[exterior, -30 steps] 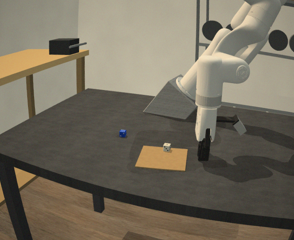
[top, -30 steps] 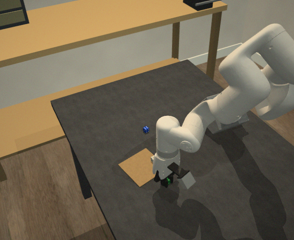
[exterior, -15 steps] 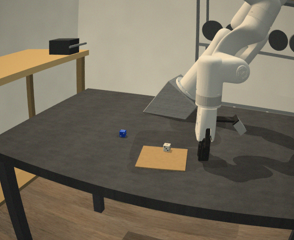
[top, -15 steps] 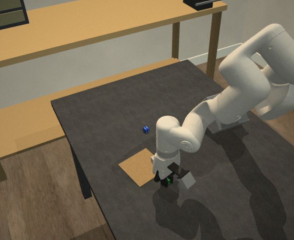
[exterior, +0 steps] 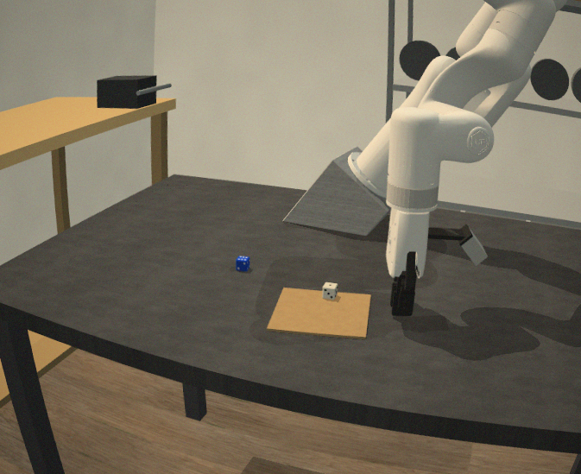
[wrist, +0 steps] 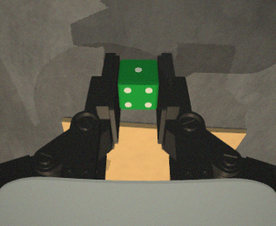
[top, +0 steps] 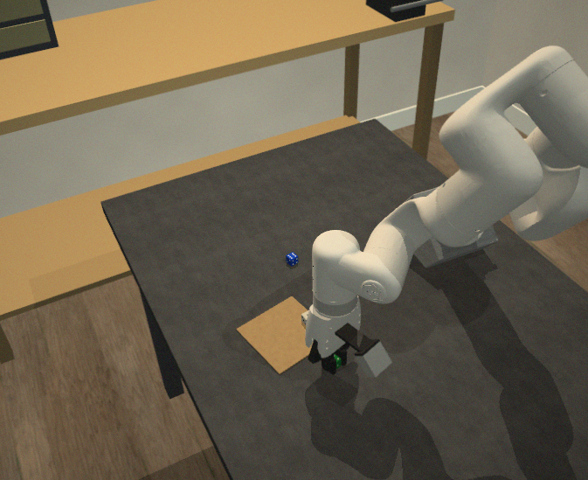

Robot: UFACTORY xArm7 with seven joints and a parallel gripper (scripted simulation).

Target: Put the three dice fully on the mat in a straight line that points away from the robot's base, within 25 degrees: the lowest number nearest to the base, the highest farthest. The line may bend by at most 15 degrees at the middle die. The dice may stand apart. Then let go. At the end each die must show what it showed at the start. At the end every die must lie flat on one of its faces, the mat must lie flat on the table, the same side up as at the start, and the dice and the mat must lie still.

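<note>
My hand is 50 mm short of the tan square mat, 110 mm to the left of it and 20 mm above it. From my hand the other things lie so: green die 10 mm below; then white die 120 mm to the right, 10 mm below; then blue die 50 mm behind, 290 mm to the right, 10 mm below.
</note>
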